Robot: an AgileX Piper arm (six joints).
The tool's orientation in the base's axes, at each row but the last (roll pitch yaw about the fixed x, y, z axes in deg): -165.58 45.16 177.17; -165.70 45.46 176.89; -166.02 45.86 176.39; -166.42 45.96 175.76; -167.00 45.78 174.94; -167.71 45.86 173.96; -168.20 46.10 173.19; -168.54 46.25 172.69; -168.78 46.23 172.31; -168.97 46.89 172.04; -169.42 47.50 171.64
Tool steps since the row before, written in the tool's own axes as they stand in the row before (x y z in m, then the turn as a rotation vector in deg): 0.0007 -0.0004 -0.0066 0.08 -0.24 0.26; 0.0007 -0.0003 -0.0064 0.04 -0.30 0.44; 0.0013 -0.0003 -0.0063 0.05 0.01 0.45; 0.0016 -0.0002 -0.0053 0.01 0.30 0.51; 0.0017 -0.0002 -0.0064 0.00 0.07 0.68; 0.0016 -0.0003 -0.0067 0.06 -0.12 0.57; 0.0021 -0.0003 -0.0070 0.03 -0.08 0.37; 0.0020 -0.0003 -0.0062 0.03 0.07 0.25; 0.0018 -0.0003 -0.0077 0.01 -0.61 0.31; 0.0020 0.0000 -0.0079 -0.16 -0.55 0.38; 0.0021 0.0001 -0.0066 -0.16 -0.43 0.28
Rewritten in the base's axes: -0.0050 0.0015 0.0041 0.06 -0.30 -0.19; -0.0049 0.0016 0.0039 0.20 -0.41 -0.28; -0.0053 0.0016 0.0034 0.27 -0.12 -0.34; -0.0048 0.0014 0.0025 0.41 0.14 -0.40; -0.0056 0.0017 0.0032 0.48 -0.13 -0.47; -0.0057 0.0017 0.0035 0.31 -0.27 -0.41; -0.0063 0.0019 0.0033 0.21 -0.18 -0.26; -0.0056 0.0017 0.0028 0.17 0.00 -0.20; -0.0065 0.0021 0.0040 0.04 -0.67 -0.14; -0.0068 0.0025 0.0038 0.22 -0.65 -0.07; -0.0059 0.0022 0.0028 0.18 -0.51 -0.01
